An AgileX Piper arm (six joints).
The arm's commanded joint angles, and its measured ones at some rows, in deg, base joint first. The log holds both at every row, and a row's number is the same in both.
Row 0, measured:
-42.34, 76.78, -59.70, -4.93, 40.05, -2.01
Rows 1 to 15, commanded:
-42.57, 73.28, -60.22, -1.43, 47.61, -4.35
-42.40, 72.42, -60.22, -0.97, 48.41, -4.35
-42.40, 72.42, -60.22, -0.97, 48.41, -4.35
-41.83, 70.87, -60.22, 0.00, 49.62, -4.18
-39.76, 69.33, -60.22, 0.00, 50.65, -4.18
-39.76, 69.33, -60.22, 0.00, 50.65, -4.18
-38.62, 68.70, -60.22, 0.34, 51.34, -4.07
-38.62, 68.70, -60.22, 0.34, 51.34, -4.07
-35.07, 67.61, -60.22, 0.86, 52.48, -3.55
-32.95, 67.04, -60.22, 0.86, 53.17, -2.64
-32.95, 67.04, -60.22, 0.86, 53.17, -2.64
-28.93, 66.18, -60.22, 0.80, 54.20, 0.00
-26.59, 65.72, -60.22, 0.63, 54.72, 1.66
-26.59, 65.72, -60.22, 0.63, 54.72, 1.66
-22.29, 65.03, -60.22, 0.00, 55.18, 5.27
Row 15, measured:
-26.99, 66.23, -59.70, 0.69, 53.97, 0.63
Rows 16 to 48, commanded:
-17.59, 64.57, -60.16, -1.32, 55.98, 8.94
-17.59, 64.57, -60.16, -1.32, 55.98, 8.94
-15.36, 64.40, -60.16, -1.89, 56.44, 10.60
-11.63, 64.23, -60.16, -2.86, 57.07, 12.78
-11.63, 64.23, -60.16, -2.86, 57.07, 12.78
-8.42, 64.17, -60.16, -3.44, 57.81, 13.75
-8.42, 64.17, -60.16, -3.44, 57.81, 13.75
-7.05, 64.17, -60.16, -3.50, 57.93, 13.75
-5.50, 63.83, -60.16, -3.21, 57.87, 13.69
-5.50, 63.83, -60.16, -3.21, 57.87, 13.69
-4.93, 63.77, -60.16, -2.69, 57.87, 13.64
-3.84, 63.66, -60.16, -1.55, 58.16, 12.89
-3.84, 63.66, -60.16, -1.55, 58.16, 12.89
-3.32, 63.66, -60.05, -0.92, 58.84, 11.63
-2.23, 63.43, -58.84, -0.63, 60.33, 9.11
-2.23, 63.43, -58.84, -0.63, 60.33, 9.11
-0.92, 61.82, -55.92, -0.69, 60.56, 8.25
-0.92, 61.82, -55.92, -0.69, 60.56, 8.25
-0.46, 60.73, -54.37, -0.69, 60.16, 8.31
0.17, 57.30, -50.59, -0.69, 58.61, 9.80
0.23, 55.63, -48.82, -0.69, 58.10, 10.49
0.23, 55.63, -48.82, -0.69, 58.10, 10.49
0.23, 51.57, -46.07, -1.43, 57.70, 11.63
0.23, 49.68, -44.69, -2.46, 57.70, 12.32
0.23, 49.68, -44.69, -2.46, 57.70, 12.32
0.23, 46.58, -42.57, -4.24, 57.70, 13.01
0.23, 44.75, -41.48, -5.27, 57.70, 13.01
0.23, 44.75, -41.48, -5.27, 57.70, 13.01
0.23, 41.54, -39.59, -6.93, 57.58, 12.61
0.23, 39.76, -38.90, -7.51, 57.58, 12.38
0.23, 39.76, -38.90, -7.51, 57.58, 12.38
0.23, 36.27, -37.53, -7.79, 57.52, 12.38
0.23, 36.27, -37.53, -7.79, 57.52, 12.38
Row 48, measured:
0.11, 40.74, -39.48, -6.30, 58.16, 12.55
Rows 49 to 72, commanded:
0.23, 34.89, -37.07, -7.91, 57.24, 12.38
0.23, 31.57, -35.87, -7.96, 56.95, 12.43
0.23, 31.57, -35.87, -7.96, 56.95, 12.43
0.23, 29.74, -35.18, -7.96, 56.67, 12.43
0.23, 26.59, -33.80, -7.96, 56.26, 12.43
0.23, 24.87, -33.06, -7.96, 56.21, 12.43
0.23, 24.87, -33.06, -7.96, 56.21, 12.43
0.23, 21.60, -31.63, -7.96, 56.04, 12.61
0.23, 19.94, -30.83, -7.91, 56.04, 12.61
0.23, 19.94, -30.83, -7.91, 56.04, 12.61
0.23, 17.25, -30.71, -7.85, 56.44, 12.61
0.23, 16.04, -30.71, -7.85, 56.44, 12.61
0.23, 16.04, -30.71, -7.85, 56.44, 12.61
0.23, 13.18, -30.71, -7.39, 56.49, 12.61
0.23, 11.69, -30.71, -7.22, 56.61, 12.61
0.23, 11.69, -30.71, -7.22, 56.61, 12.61
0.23, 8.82, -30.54, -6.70, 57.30, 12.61
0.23, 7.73, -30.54, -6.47, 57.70, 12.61
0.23, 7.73, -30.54, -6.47, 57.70, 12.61
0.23, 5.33, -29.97, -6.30, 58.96, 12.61
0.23, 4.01, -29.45, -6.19, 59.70, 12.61
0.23, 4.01, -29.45, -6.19, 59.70, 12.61
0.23, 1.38, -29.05, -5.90, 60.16, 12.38
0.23, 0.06, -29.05, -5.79, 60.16, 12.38
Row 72, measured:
0.11, 3.55, -29.39, -6.07, 59.64, 12.55
